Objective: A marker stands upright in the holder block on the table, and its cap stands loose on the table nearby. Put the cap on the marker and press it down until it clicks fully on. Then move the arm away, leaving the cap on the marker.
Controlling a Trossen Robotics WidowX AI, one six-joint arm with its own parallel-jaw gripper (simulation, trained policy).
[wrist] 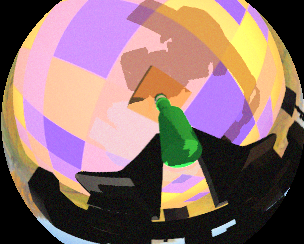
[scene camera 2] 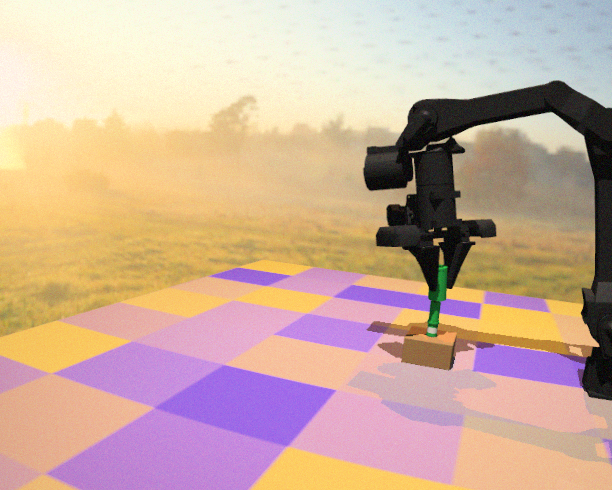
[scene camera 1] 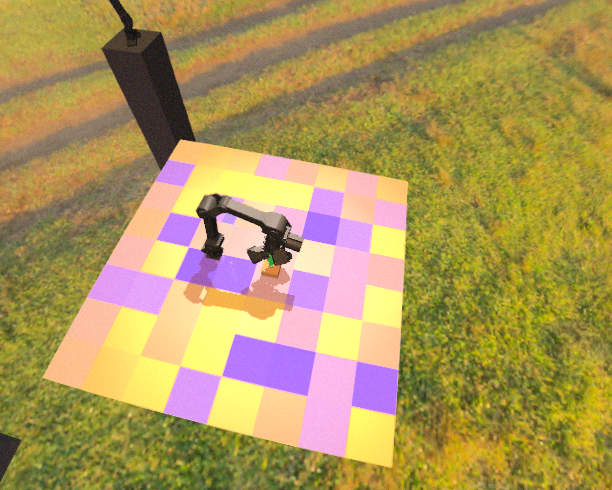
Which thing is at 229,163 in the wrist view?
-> My gripper.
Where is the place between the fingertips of my gripper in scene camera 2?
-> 441,290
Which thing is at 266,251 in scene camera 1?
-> My gripper.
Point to a green cap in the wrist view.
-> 180,147
